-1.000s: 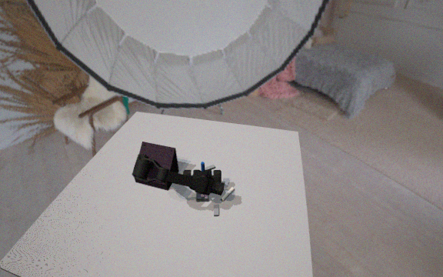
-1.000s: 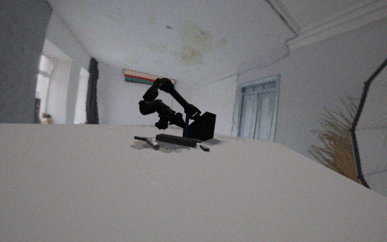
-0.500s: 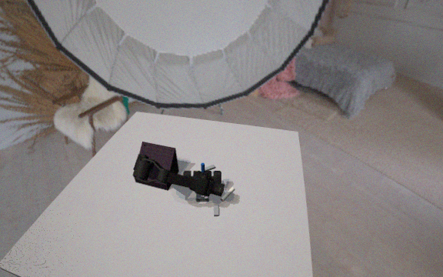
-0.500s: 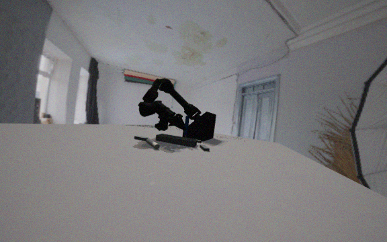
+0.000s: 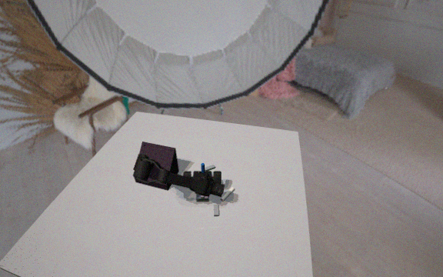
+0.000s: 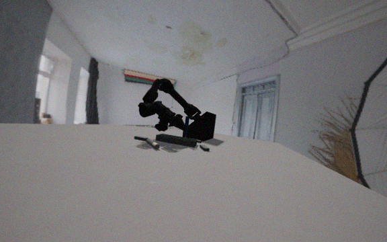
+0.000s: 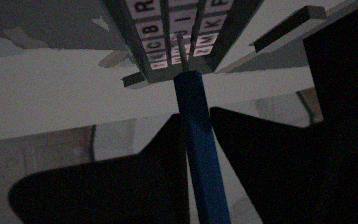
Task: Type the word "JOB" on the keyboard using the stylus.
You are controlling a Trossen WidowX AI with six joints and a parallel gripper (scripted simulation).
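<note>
My gripper tip is now 110 mm past the grey block, 10 mm to the right of it and 60 mm above it. Round my gripper tip: blue stylus: 10 mm below; then white cylinder: 150 mm ahead, 60 mm to the right, 60 mm below.
</note>
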